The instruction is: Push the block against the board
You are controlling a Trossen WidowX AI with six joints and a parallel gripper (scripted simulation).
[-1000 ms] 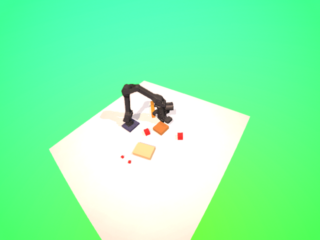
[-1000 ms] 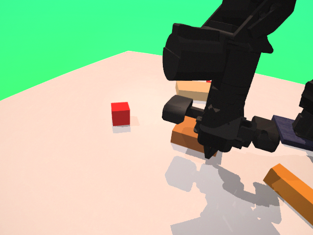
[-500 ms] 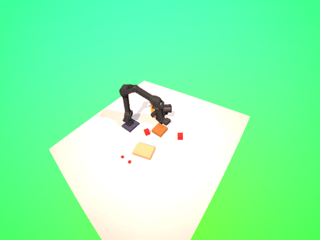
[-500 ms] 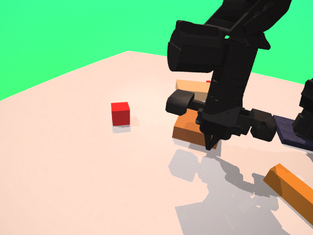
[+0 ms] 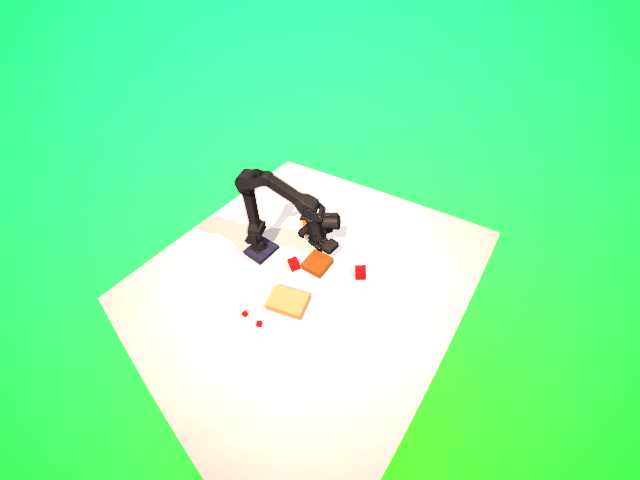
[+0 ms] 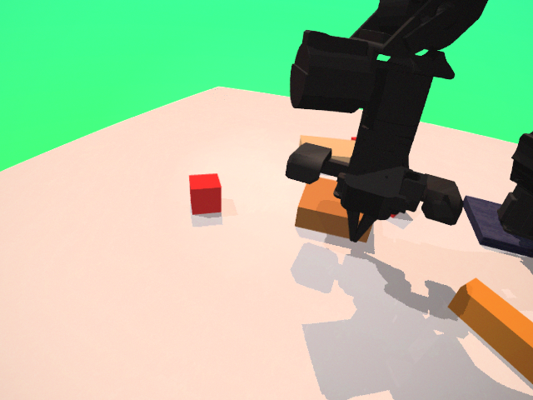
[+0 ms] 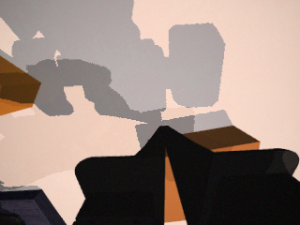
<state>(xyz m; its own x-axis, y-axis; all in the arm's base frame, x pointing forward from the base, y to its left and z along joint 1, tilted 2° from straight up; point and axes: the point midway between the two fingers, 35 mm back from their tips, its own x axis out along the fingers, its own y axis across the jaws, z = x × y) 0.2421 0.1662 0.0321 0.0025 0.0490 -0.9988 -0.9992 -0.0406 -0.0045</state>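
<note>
Now: gripper tip 60 mm to the left of the orange square block, 40 mm short of it and 10 mm below it. Also, from my gripper tip: long orange board: 220 mm behind, 100 mm to the left; cream slab: 260 mm to the right, 90 mm ahead, 10 mm above.
</note>
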